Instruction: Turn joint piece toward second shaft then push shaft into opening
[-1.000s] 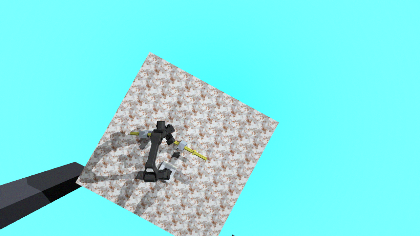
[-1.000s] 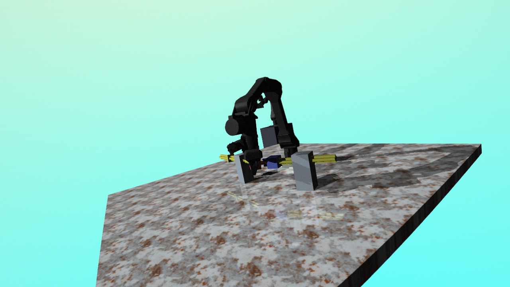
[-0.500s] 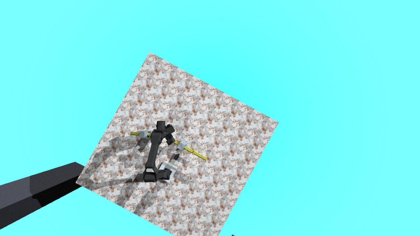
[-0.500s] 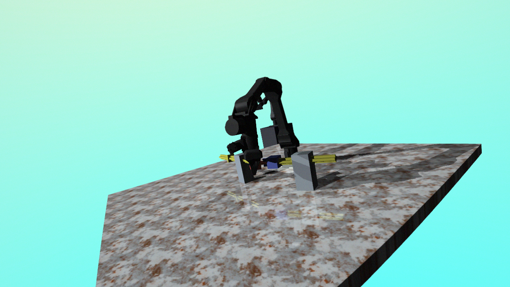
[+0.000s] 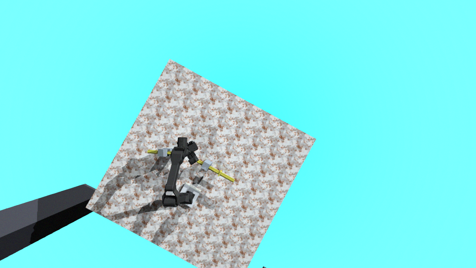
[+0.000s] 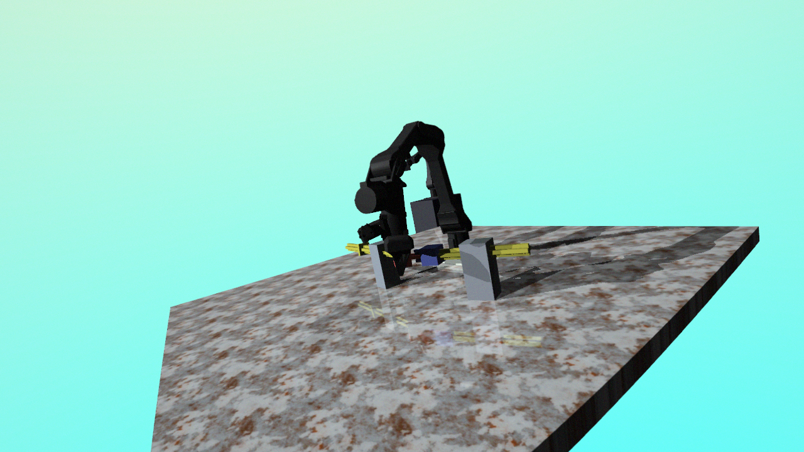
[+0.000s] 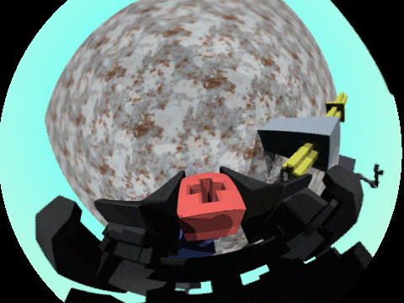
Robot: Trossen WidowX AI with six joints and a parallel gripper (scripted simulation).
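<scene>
The red joint piece is 2 cm behind my gripper tip, 1 cm to the left of it and 4 cm above it.
</scene>
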